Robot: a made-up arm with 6 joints.
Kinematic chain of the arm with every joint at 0, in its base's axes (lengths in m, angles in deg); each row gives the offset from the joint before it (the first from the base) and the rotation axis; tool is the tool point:
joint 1: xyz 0 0 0.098 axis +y
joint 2: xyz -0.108 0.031 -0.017 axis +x
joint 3: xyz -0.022 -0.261 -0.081 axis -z
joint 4: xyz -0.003 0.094 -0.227 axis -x
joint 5: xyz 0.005 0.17 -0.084 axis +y
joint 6: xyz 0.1 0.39 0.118 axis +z
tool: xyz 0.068 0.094 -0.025
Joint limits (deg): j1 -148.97..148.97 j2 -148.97..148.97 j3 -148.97..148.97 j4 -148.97..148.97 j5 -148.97..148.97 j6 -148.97..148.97
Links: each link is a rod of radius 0.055 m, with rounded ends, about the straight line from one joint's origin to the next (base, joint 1, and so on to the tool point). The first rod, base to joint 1, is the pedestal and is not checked.
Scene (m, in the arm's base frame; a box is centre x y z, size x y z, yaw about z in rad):
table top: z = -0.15
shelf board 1: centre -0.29 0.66 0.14 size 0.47 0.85 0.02 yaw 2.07
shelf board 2: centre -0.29 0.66 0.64 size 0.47 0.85 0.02 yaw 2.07
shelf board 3: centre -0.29 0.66 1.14 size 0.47 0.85 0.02 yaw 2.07
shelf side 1: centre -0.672 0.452 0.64 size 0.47 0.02 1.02 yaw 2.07
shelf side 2: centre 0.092 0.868 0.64 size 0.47 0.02 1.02 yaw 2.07
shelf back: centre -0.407 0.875 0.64 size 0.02 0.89 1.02 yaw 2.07
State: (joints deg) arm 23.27 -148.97 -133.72 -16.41 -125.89 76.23
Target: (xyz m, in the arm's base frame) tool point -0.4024 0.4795 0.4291
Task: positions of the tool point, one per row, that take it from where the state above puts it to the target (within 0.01 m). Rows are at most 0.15 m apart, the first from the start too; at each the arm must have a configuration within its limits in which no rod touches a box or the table.
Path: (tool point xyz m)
1: -0.2723 0.5176 0.9438
2: -0.2224 0.4147 0.9522
3: -0.1658 0.3229 0.9399
4: -0.1035 0.2410 0.9103
5: -0.1603 0.2847 0.8371
6: -0.2075 0.3007 0.7545
7: -0.2417 0.2929 0.6689
8: -0.2605 0.2687 0.5844
9: -0.2636 0.2366 0.5038
10: -0.2531 0.2056 0.4291
11: -0.3028 0.2556 0.4562
12: -0.3485 0.3205 0.4660
13: -0.3839 0.3969 0.4567
14: -0.4024 0.4795 0.4291

